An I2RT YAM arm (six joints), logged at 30 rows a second.
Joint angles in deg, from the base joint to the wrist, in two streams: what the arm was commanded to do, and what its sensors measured. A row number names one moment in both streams.
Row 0, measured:
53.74, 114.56, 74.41, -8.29, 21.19, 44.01
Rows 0 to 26, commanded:
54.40, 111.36, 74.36, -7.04, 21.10, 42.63
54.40, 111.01, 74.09, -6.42, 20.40, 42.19
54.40, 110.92, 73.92, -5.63, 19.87, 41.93
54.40, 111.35, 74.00, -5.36, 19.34, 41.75
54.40, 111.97, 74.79, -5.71, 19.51, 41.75
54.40, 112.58, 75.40, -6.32, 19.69, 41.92
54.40, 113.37, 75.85, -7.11, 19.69, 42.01
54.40, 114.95, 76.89, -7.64, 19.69, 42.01
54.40, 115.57, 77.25, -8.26, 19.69, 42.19
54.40, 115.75, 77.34, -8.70, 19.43, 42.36
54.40, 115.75, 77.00, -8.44, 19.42, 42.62
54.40, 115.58, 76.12, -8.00, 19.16, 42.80
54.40, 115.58, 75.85, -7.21, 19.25, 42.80
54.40, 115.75, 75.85, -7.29, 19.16, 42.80
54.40, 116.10, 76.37, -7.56, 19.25, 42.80
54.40, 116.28, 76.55, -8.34, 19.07, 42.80
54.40, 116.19, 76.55, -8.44, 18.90, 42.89
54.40, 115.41, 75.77, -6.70, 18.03, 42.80
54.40, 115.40, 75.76, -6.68, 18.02, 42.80
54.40, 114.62, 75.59, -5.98, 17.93, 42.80
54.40, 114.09, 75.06, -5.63, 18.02, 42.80
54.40, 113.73, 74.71, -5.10, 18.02, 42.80
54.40, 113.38, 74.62, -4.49, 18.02, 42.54
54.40, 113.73, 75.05, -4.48, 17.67, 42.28
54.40, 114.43, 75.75, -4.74, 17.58, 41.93
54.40, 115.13, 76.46, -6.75, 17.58, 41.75
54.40, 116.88, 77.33, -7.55, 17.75, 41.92
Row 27, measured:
53.78, 115.09, 75.00, -7.29, 18.13, 42.68
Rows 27 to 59, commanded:
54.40, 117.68, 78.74, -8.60, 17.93, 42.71
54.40, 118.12, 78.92, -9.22, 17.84, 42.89
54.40, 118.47, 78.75, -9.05, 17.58, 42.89
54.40, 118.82, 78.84, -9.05, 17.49, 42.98
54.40, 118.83, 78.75, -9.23, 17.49, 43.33
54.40, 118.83, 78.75, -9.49, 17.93, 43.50
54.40, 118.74, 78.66, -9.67, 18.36, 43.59
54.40, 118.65, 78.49, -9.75, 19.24, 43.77
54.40, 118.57, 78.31, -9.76, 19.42, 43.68
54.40, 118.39, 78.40, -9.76, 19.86, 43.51
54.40, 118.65, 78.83, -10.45, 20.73, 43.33
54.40, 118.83, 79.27, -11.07, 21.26, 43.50
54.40, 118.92, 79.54, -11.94, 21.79, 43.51
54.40, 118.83, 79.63, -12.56, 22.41, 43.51
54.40, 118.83, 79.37, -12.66, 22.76, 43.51
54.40, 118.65, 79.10, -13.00, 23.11, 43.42
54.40, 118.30, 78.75, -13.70, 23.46, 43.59
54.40, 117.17, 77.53, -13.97, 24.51, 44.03
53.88, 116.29, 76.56, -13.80, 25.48, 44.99
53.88, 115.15, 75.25, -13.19, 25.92, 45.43
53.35, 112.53, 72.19, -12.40, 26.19, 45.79
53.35, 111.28, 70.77, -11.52, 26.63, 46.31
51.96, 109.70, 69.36, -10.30, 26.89, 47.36
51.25, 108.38, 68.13, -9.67, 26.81, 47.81
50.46, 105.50, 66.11, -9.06, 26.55, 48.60
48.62, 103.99, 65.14, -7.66, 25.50, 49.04
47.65, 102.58, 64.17, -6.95, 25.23, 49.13
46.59, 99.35, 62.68, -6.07, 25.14, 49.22
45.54, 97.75, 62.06, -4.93, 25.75, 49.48
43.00, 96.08, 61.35, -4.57, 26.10, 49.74
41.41, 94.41, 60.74, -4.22, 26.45, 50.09
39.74, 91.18, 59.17, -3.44, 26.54, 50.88
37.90, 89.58, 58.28, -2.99, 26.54, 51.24
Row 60, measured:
41.56, 95.85, 59.77, -7.62, 24.43, 48.97
